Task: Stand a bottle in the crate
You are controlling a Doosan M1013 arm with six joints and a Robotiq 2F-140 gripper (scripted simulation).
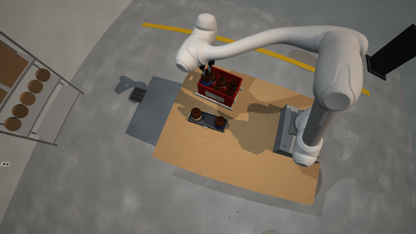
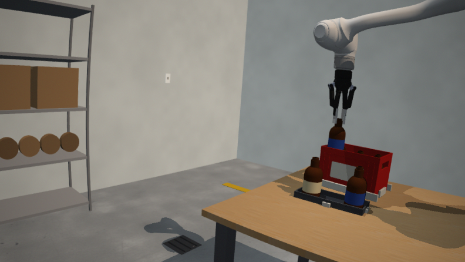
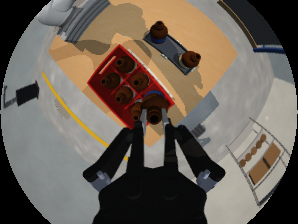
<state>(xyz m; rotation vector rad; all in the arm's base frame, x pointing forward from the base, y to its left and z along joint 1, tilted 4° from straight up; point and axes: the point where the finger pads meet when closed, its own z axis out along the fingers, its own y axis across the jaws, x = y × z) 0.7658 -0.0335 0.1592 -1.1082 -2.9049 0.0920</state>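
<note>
Right now my hand is 90 mm above the glass bottle. Round my hand: dark tray: 300 mm below, 220 mm to the left, 100 mm behind; then red crate: 230 mm below, 90 mm behind, 40 mm to the right.
</note>
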